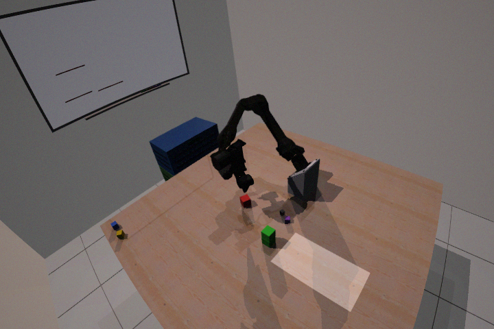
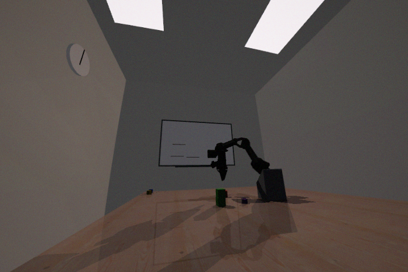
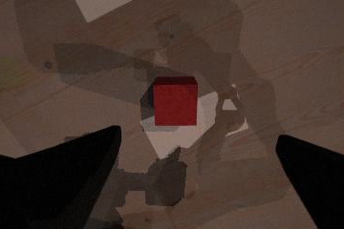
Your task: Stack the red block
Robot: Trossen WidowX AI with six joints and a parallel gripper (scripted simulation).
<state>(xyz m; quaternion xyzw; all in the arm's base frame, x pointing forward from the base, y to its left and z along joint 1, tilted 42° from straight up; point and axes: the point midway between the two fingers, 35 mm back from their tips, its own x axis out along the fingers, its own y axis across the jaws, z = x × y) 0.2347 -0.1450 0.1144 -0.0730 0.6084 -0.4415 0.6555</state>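
The red block lies 9 cm below my gripper tip and 1 cm to the left of it. From my gripper tip the other things lie so: yellow block (51 cm ahead, 35 cm to the right, 9 cm below); small dark block (19 cm to the left, 10 cm below, 4 cm behind); purple block (23 cm to the left, 10 cm below, 1 cm behind).
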